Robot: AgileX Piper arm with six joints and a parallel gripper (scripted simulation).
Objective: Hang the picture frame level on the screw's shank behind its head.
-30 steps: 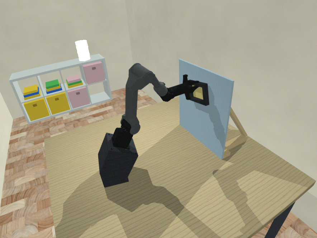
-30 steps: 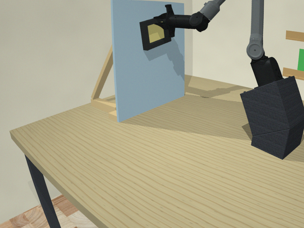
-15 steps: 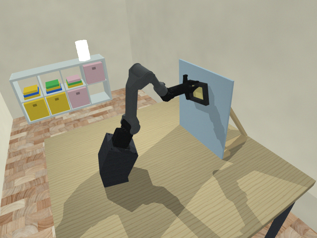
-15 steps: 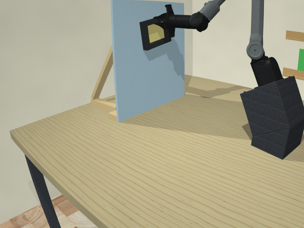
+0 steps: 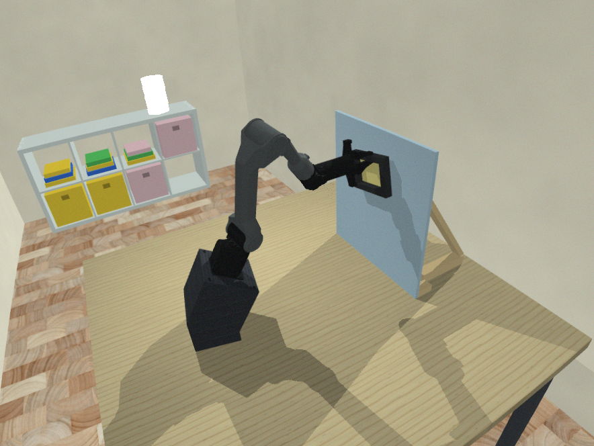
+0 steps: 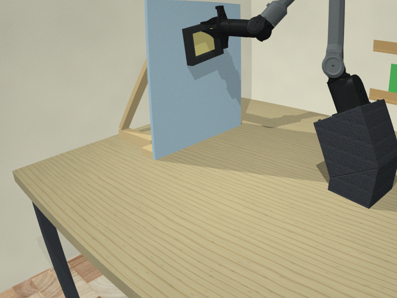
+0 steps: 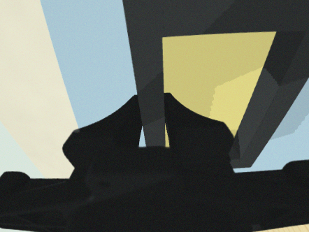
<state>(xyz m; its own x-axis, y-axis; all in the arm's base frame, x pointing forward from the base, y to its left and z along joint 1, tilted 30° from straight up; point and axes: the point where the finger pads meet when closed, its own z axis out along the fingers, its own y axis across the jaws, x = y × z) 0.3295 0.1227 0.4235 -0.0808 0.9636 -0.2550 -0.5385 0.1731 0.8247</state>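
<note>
Now: hand 1 cm short of the black picture frame and 5 cm above it. The rest, counted from my hand: blue wall board: 3 cm ahead, 16 cm below.
</note>
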